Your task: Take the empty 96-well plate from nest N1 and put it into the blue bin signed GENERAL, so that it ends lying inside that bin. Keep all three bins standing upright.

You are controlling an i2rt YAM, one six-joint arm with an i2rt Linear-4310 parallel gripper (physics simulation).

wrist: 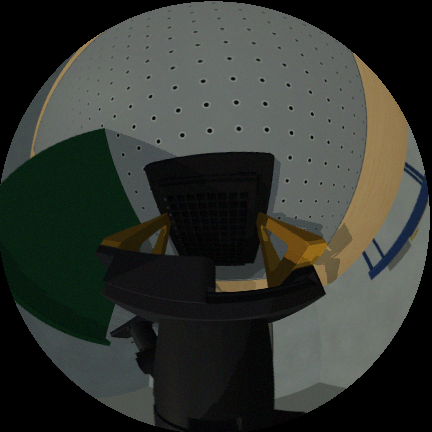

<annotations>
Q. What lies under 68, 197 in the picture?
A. A green bin.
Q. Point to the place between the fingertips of my gripper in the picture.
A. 213, 217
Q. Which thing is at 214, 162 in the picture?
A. A black nest.
</annotations>
